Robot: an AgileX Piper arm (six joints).
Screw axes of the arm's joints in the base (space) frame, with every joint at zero. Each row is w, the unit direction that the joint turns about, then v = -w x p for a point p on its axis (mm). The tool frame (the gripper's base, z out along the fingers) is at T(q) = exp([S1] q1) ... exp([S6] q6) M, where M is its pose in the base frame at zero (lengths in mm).
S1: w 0 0 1 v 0 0 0
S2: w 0 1 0 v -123 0 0
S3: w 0 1 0 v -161.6 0 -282.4
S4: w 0.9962 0 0.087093 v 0 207.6 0
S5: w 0 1 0 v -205.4 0 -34.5
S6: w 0.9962 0 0.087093 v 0 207.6 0
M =
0.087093 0 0.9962 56.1
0 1 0 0
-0.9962 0 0.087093 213.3
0 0 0 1
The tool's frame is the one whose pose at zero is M.
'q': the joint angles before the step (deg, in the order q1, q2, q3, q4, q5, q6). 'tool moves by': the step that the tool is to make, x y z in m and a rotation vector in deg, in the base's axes. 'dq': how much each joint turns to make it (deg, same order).
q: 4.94, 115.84, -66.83, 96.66, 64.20, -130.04
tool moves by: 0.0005, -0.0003, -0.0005, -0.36, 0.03, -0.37
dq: 0.00, -0.01, 0.01, 0.00, -0.52, 0.01
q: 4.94, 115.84, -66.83, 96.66, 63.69, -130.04
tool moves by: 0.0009, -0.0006, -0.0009, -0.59, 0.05, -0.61
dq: -0.01, 0.01, -0.01, -0.01, -0.84, 0.00
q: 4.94, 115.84, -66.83, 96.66, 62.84, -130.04
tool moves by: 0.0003, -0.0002, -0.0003, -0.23, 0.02, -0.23
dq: 0.00, -0.01, 0.00, -0.01, -0.33, 0.01
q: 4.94, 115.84, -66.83, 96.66, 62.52, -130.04
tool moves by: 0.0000, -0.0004, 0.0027, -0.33, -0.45, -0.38
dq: 0.00, -0.49, 0.02, 0.00, -0.53, -0.01
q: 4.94, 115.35, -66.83, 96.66, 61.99, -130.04
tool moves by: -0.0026, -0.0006, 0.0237, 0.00, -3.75, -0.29
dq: -0.01, -3.33, -0.36, 0.00, -0.42, -0.11
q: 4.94, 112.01, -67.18, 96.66, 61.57, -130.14
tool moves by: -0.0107, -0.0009, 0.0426, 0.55, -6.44, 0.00
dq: 0.00, -6.23, -0.23, 0.00, -0.01, 0.00
